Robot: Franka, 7 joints.
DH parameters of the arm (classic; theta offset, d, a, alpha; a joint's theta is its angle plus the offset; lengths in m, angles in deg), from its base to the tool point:
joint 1: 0 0.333 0 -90
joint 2: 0 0 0 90
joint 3: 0 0.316 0.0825 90
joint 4: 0 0 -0.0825 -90
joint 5: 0 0.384 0 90
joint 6: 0 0 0.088 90
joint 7: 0 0.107 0 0
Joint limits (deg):
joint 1: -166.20..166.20
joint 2: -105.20..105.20
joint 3: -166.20..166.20
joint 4: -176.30..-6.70
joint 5: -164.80..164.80
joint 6: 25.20..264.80
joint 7: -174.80..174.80
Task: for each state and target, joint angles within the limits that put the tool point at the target. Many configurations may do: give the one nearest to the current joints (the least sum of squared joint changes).
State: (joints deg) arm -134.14 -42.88 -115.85 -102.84 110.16 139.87 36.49
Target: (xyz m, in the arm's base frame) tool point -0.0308 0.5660 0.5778
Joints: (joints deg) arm -137.26 9.61 -129.87 -112.85 111.50 151.79 36.49
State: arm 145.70 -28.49 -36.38 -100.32 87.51 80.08 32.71
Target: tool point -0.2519 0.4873 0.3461
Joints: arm 141.07 14.01 -36.32 -121.20 84.27 88.44 32.71
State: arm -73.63 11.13 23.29 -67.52 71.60 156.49 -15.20
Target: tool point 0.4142 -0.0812 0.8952
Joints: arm -56.91 -28.27 33.95 -95.94 75.33 159.00 -15.20
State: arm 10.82 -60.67 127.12 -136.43 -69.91 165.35 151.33
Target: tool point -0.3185 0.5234 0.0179
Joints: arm -9.74 -77.63 126.00 -100.48 -64.99 162.67 151.33
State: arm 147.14 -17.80 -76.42 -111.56 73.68 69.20 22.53
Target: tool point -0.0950 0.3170 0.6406
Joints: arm 154.80 -36.48 -51.54 -125.63 68.78 52.44 22.53
